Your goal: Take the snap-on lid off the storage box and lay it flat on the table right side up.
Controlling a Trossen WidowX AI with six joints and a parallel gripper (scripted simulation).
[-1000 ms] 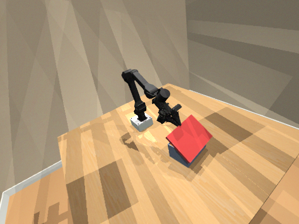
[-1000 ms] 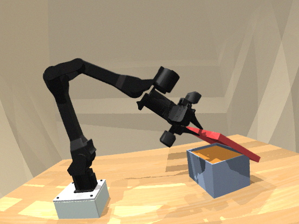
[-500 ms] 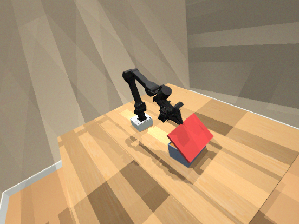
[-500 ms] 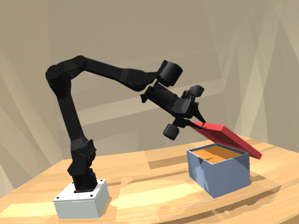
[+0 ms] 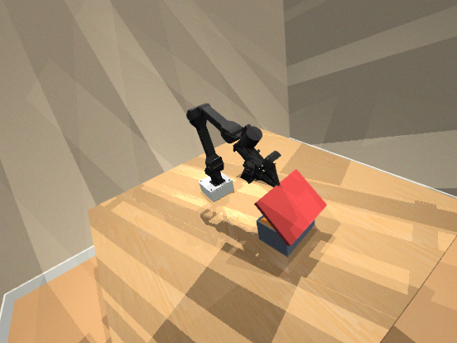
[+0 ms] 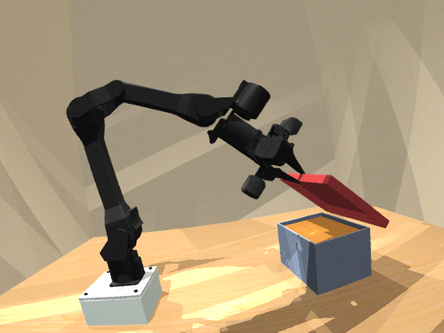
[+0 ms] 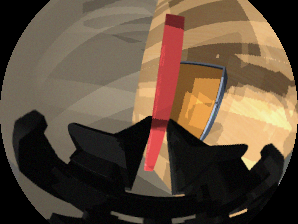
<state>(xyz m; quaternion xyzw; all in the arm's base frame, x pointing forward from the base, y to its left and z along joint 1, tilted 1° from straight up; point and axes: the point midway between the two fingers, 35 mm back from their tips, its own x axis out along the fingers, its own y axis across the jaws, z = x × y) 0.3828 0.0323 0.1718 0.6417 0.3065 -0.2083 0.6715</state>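
My gripper tip is now 60 mm short of the red lid, 50 mm above it and 10 mm to the right of it. The rest, counted from my gripper tip: storage box: 170 mm below, 30 mm ahead.
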